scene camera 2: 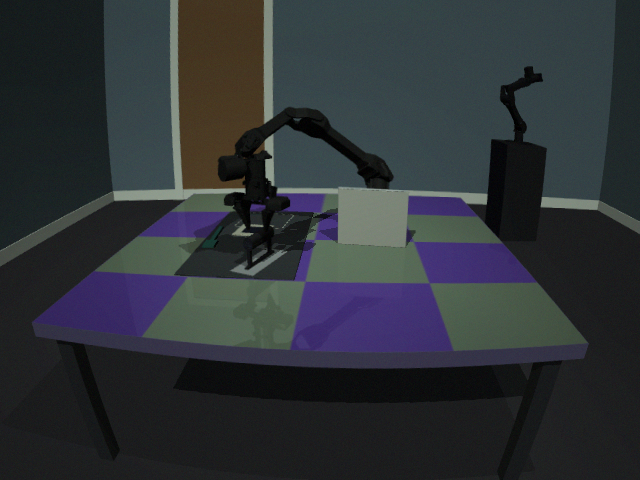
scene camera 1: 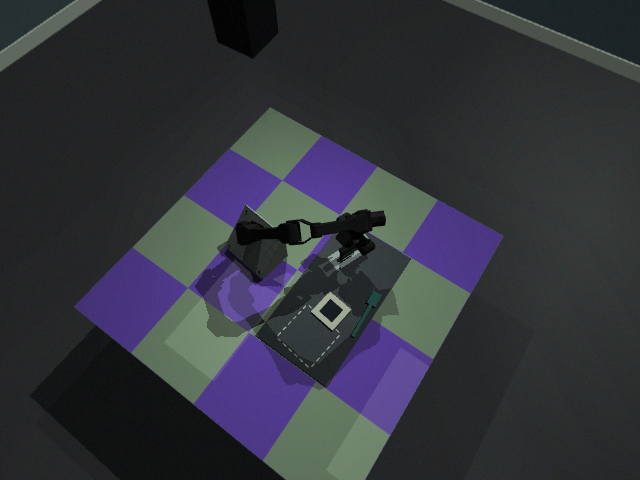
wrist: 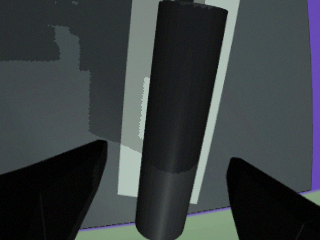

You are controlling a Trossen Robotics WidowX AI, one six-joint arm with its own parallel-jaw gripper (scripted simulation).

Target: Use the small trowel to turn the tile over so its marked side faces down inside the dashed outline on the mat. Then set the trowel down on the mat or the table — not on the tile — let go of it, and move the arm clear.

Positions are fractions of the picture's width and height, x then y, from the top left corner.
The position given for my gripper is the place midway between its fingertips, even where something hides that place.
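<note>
Scene camera 1: a tile (scene camera 1: 0.52, 0.65), a dark mat (scene camera 1: 0.48, 0.70). Scene camera 2: my gripper (scene camera 2: 0.40, 0.48), open, holding nothing; the dark mat (scene camera 2: 0.36, 0.53). Wrist view: my gripper (wrist: 0.53, 0.66), the dark mat (wrist: 0.22, 0.29). Tile out of frame in the wrist view.
</note>
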